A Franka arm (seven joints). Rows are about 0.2 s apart.
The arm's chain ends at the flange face. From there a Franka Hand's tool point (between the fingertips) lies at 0.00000 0.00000 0.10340 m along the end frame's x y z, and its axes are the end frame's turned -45 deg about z.
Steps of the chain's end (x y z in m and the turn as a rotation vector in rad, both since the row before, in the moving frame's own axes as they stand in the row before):
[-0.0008, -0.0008, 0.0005, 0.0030, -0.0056, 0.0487]
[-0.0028, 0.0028, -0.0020, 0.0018, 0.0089, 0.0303]
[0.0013, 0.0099, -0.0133, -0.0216, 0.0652, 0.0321]
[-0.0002, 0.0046, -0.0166, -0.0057, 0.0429, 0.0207]
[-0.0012, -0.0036, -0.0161, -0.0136, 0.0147, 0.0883]
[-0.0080, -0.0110, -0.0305, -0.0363, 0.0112, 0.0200]
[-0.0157, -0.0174, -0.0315, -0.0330, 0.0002, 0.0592]
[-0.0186, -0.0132, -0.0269, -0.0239, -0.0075, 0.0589]
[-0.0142, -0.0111, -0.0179, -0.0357, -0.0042, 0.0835]
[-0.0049, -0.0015, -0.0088, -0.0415, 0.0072, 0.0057]
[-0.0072, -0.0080, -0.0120, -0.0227, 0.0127, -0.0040]
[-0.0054, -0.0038, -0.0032, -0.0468, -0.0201, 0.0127]
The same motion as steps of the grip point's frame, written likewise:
[-0.0002, -0.0018, 0.0005, 0.0061, -0.0018, 0.0487]
[-0.0032, 0.0005, -0.0020, -0.0050, 0.0076, 0.0303]
[-0.0030, 0.0143, -0.0135, -0.0614, 0.0308, 0.0321]
[-0.0007, 0.0067, -0.0167, -0.0344, 0.0263, 0.0207]
[0.0017, -0.0013, -0.0161, -0.0200, 0.0008, 0.0883]
[0.0003, -0.0100, -0.0306, -0.0336, -0.0177, 0.0200]
[-0.0013, -0.0211, -0.0316, -0.0235, -0.0232, 0.0592]
[-0.0061, -0.0214, -0.0269, -0.0116, -0.0222, 0.0589]
[-0.0052, -0.0157, -0.0180, -0.0223, -0.0282, 0.0835]
[-0.0049, -0.0010, -0.0089, -0.0344, -0.0243, 0.0057]
[-0.0002, -0.0082, -0.0120, -0.0250, -0.0071, -0.0040]
[-0.0060, -0.0046, -0.0033, -0.0189, -0.0473, 0.0127]

